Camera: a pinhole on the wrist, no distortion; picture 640 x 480 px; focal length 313.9 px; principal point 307.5 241.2 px. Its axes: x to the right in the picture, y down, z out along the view. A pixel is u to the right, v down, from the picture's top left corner.
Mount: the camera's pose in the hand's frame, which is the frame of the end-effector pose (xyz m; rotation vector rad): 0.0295 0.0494 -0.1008 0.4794 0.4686 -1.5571
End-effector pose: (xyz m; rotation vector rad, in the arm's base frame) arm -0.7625 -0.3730 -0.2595 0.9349 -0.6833 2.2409
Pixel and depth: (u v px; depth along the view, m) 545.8 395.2 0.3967
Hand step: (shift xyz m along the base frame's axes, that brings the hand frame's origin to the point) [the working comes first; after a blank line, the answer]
In the camera's frame: 0.3012 0.1946 0.3967

0.2078 0.3266 0.2851
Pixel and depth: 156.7 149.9 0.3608
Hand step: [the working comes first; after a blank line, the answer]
In the camera's frame: -0.1733 -0.1049 0.3608

0.1784 -0.2122 0.1269
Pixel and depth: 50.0 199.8 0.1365
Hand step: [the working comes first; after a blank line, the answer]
In the camera's frame: -0.1120 -0.0180 0.1365

-0.0196 -0.0890 0.0418
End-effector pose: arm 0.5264 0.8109 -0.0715 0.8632 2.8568 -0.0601
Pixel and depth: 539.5 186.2 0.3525
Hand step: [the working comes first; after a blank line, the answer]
In the camera's frame: 0.2605 -0.0618 0.3525

-0.1557 -0.3313 -0.0368
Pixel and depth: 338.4 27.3 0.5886
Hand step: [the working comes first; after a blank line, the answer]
In the camera's frame: 0.0579 -0.4011 0.5886

0.1890 -0.5027 -0.2893
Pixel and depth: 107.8 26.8 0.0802
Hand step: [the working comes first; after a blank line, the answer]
In the camera's frame: -0.0510 -0.0548 0.0802

0.0463 0.0269 0.0098
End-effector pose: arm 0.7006 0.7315 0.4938 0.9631 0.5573 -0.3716
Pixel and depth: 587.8 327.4 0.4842
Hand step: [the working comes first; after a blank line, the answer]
In the camera's frame: 0.4324 0.1330 0.4842

-0.1851 -0.3601 -0.4487
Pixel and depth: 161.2 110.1 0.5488
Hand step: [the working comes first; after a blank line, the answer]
In the camera's frame: -0.2558 -0.2292 0.5488

-0.0440 -0.4337 0.3152
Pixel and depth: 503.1 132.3 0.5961
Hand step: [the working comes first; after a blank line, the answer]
In the camera's frame: 0.3714 -0.2068 0.5961

-0.4211 -0.4512 -0.1885
